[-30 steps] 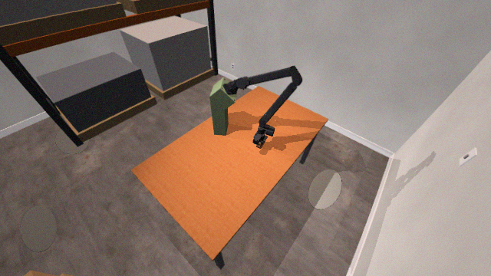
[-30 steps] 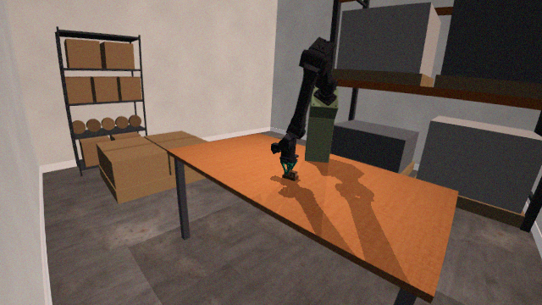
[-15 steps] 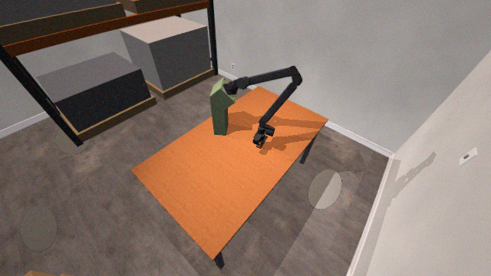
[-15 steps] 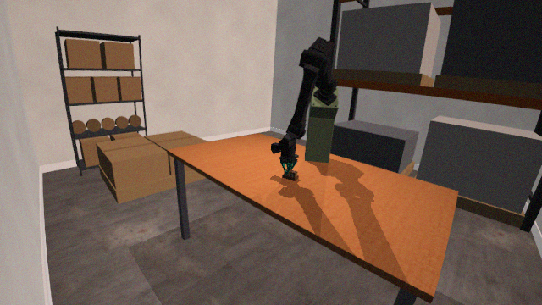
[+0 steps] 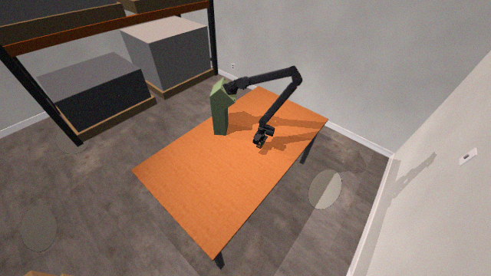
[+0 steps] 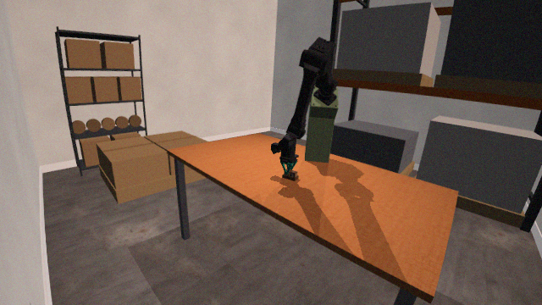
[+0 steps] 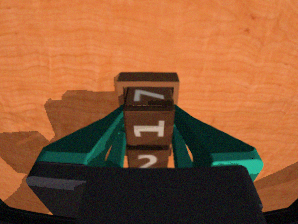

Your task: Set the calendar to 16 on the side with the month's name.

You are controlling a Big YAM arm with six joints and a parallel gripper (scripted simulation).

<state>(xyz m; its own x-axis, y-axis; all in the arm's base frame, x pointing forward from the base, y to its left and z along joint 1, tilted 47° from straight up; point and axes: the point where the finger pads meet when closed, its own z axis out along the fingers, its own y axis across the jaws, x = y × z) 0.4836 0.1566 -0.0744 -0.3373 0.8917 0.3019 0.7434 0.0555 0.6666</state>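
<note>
Now: the brown calendar cube 10 mm below my hand. The rest, counted from my hand: dark calendar tray 20 mm to the left, 20 mm below, 10 mm behind.
</note>
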